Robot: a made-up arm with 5 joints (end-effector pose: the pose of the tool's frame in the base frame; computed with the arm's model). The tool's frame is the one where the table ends.
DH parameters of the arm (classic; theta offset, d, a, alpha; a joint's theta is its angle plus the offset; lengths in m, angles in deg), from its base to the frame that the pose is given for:
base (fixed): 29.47 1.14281 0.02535 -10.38
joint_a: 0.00 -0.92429 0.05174 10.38
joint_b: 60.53 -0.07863 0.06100 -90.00
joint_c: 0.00 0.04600 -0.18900 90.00
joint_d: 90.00 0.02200 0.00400 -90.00
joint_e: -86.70 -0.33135 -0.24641 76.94
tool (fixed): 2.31 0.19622 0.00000 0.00
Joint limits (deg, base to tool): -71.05..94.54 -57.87..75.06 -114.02..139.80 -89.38..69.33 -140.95..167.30
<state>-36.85 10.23 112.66 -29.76 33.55</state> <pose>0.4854 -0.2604 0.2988 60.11 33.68 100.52</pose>
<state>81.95 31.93 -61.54 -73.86 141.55</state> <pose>0.2486 0.2200 0.1416 -19.28 -15.42 -147.16</pose>
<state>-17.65 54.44 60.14 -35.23 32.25</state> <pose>0.4776 0.0480 0.2524 30.00 -5.48 157.85</pose>
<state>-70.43 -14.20 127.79 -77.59 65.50</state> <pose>0.5289 -0.4133 0.5140 104.26 77.59 118.18</pose>
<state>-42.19 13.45 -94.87 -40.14 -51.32</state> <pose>0.3925 0.1109 0.2897 -120.82 33.28 -72.67</pose>
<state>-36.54 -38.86 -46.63 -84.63 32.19</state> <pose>0.0810 -0.4390 -0.2350 -170.71 -71.70 176.38</pose>
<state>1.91 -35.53 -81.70 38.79 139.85</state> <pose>-0.1927 -0.1972 0.2336 -131.57 31.08 87.12</pose>
